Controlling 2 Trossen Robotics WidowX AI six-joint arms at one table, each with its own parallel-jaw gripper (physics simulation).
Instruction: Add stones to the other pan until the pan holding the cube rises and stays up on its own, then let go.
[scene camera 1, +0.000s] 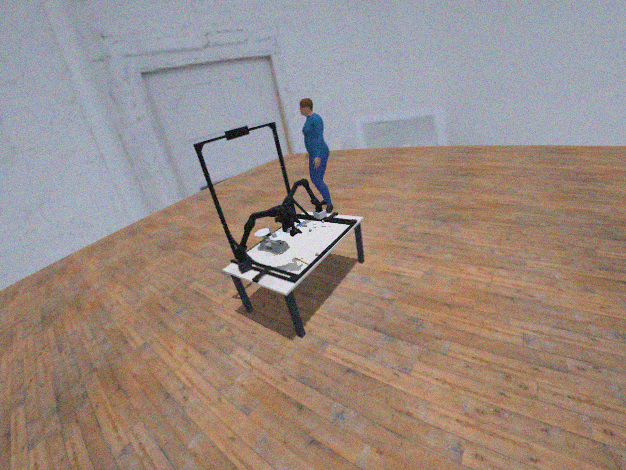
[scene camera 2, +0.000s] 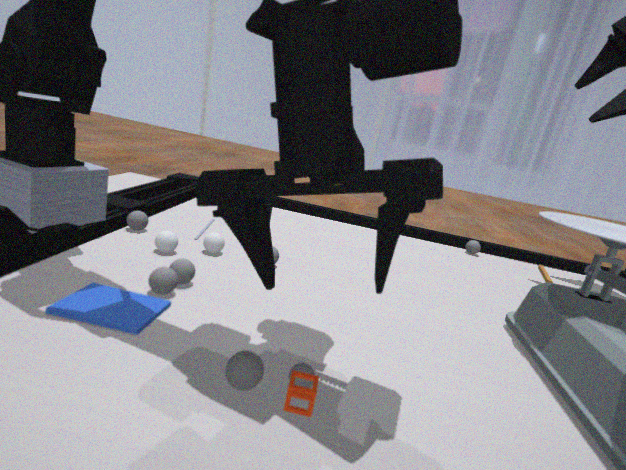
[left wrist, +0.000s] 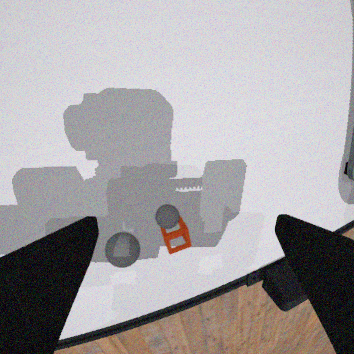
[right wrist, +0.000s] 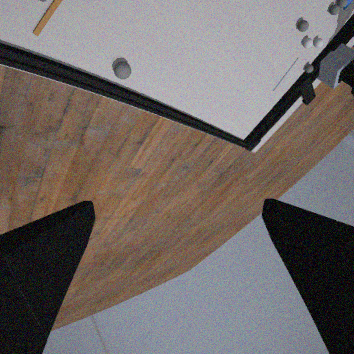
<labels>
left gripper: open, holds nothing
right gripper: open, holds nothing
a blue flat pad (scene camera 2: 97, 304): on the table
an orange wire cube (scene camera 2: 300, 392): on the table
</labels>
